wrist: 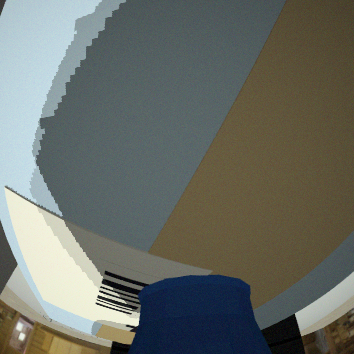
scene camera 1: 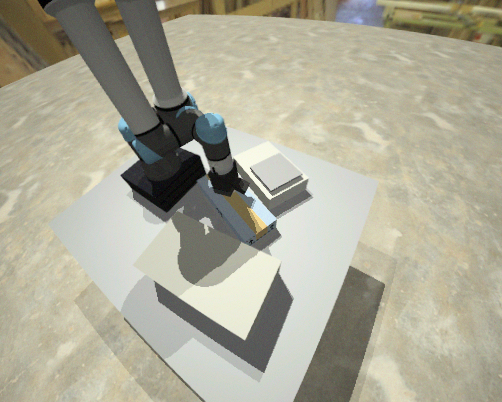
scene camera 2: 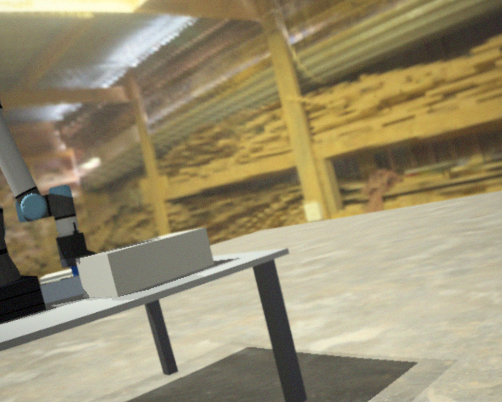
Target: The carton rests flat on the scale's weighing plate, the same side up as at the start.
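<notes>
The carton, light blue with a tan band, lies low over the grey table, between the scale and a cream box. Its pale barcode label shows in the wrist view. My suction gripper points down with its blue cup against the carton's top face, and appears sealed on it. The contact is hidden in scene camera 1. The scale, cream with a grey weighing plate, stands beside the carton; its plate bears nothing.
A large cream box stands on the near side of the carton. The black robot base is to the left. The grey table has its edge beyond the scale.
</notes>
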